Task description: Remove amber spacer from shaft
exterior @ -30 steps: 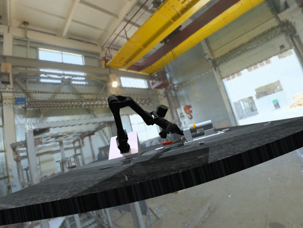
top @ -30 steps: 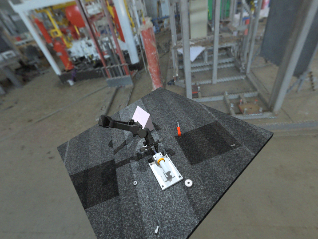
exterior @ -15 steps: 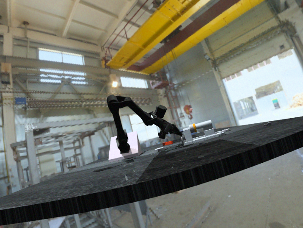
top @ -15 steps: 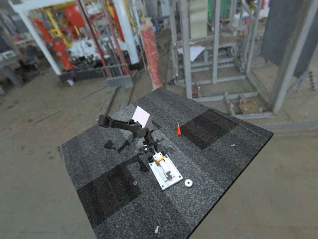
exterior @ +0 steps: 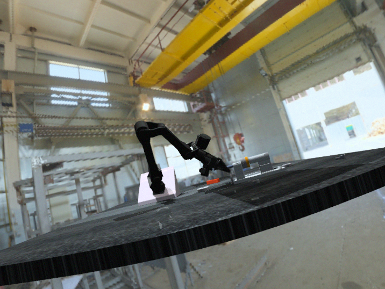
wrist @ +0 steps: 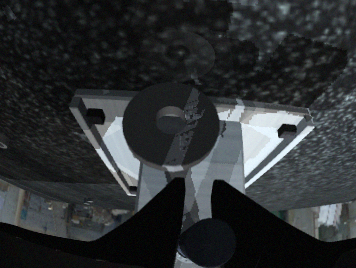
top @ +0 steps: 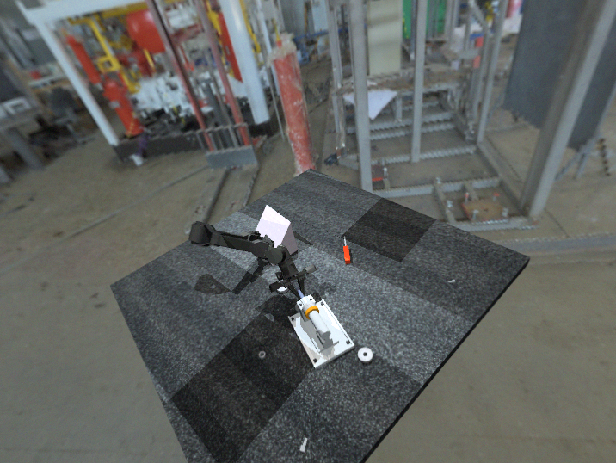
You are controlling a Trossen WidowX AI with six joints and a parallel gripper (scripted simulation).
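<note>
Now: gripper tip 50 mm short of the thin dark blue shaft, 10 mm to the left of it and 20 mm below it. From my gripper tip the other things lie so: amber spacer 90 mm ahead, 10 mm to the right, 20 mm above; white block 130 mm ahead, 20 mm to the right, 10 mm below; grey round piece 150 mm behind, 20 mm to the right, 50 mm below.
</note>
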